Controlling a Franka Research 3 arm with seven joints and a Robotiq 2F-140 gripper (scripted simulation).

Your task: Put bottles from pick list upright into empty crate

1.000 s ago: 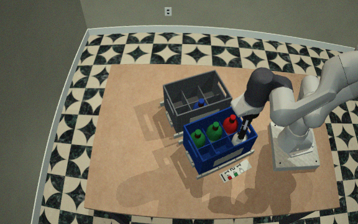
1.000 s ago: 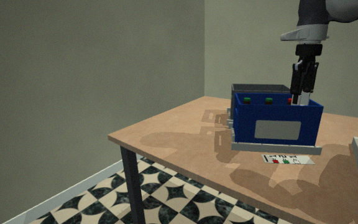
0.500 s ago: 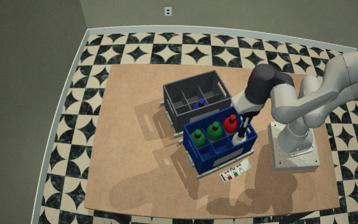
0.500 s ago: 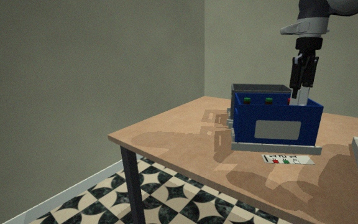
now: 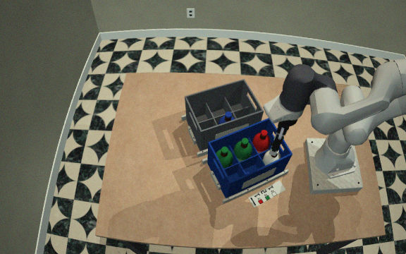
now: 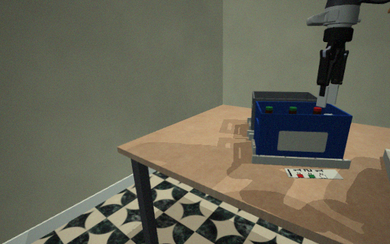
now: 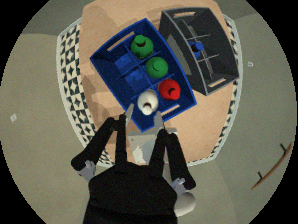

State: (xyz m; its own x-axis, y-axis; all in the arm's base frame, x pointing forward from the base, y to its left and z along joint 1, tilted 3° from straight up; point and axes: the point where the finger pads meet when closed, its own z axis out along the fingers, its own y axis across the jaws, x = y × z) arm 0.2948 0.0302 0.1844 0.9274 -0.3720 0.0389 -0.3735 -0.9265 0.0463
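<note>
Right now the white bottle is 1 cm behind my hand and 14 cm below it. From my hand the other things lie so: blue crate (9 cm ahead, 1 cm to the right, 14 cm below); then pick list (11 cm to the left, 22 cm below); then red bottle (3 cm ahead, 8 cm to the right, 14 cm below).
</note>
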